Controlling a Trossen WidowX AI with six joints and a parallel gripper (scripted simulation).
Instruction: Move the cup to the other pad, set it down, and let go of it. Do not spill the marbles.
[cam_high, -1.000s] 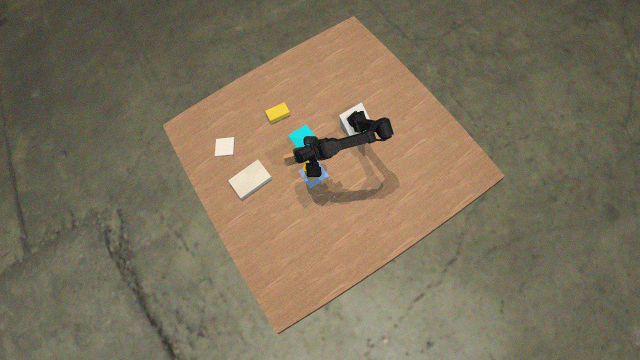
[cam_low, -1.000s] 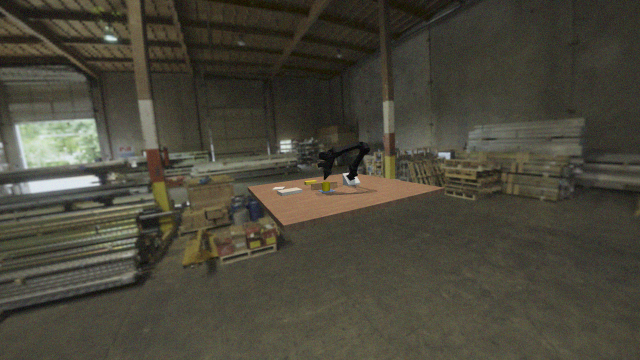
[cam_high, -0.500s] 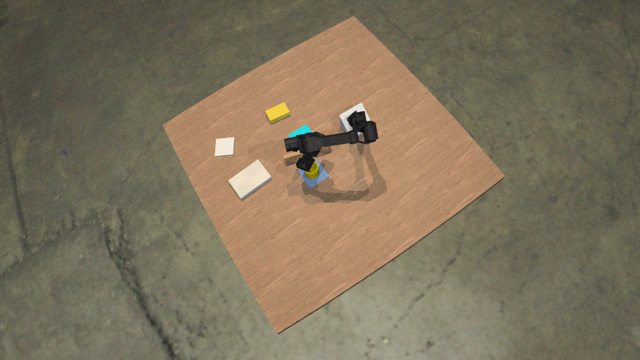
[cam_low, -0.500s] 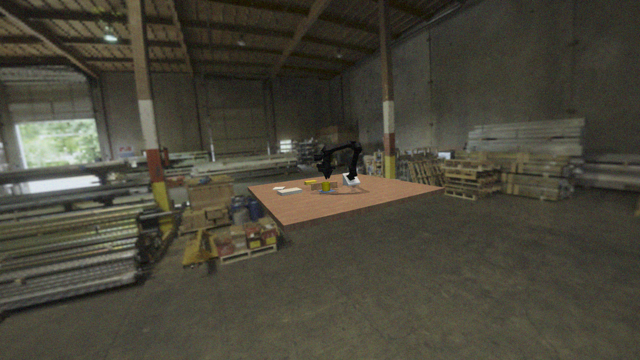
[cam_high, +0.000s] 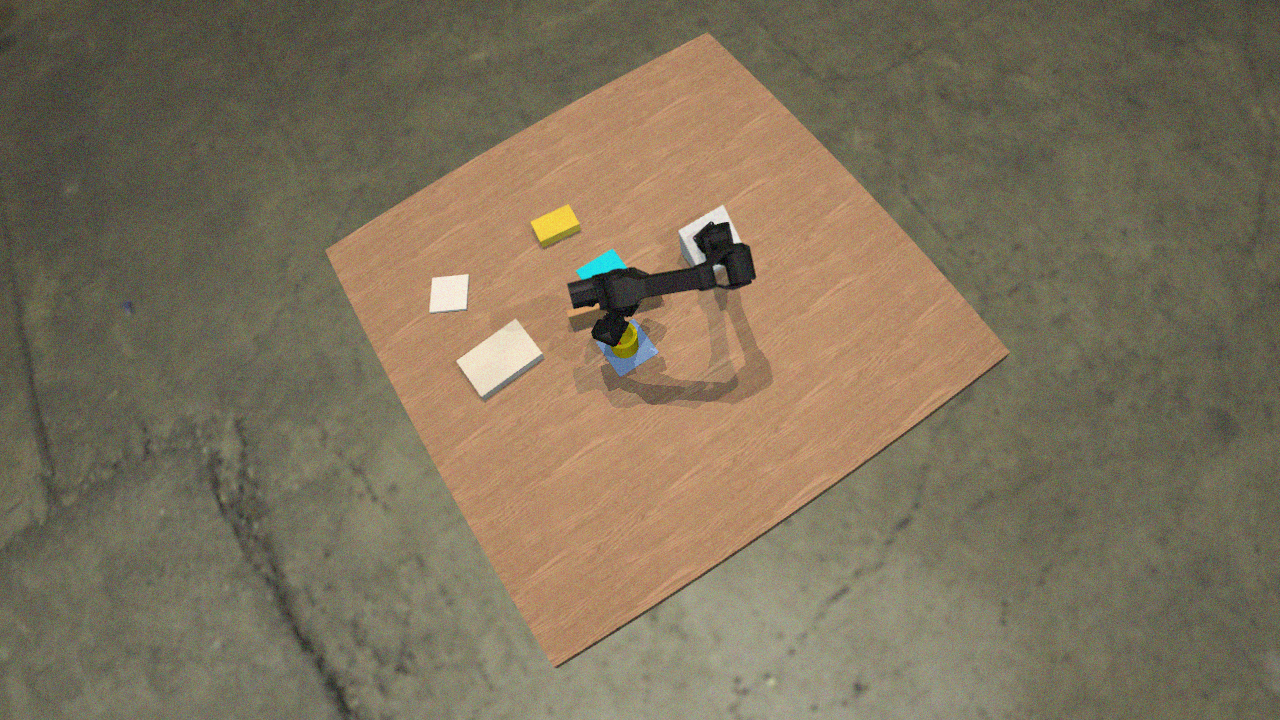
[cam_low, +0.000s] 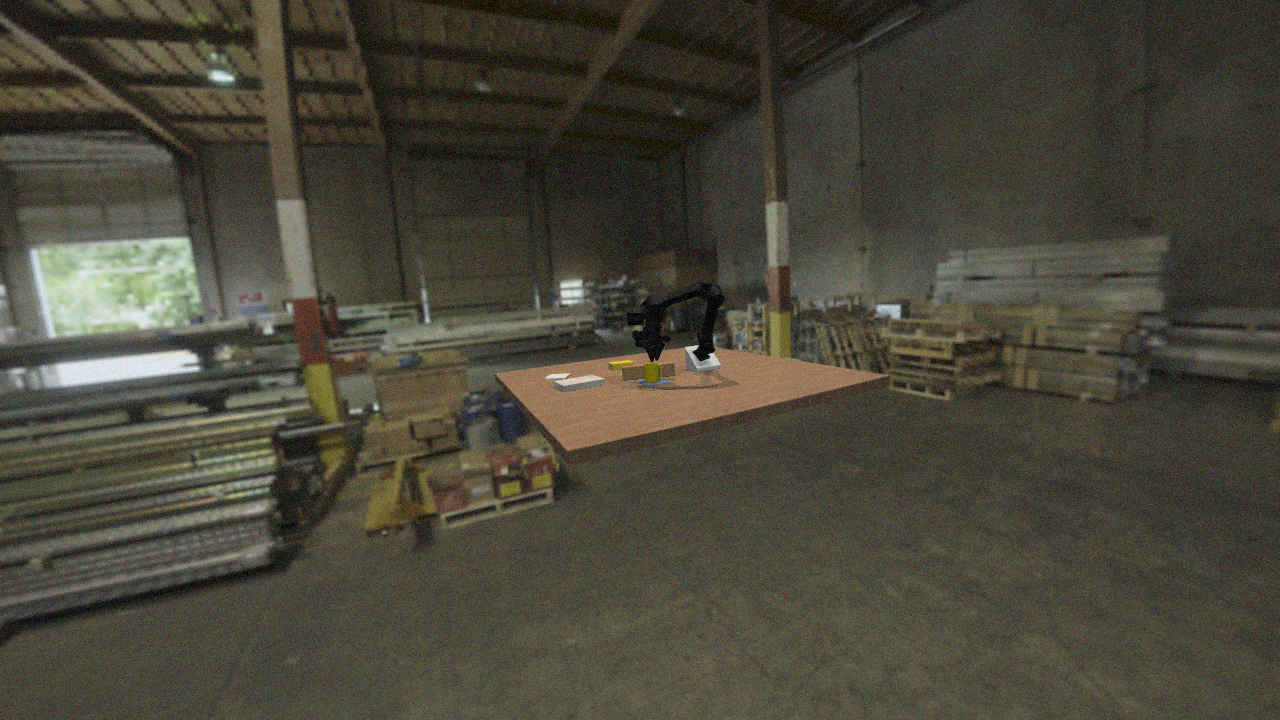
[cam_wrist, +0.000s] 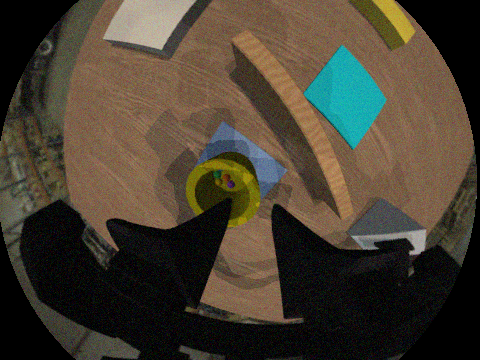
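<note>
Now: gripper tip 50 mm above the cup, 20 mm short of it and 10 mm to the right of it. Round my gripper tip: cyan pad (170 mm to the right, 90 mm below, 70 mm behind); light blue pad (90 mm below, 20 mm to the left, 20 mm ahead); wooden bar (80 mm to the right, 60 mm below, 20 mm behind).
</note>
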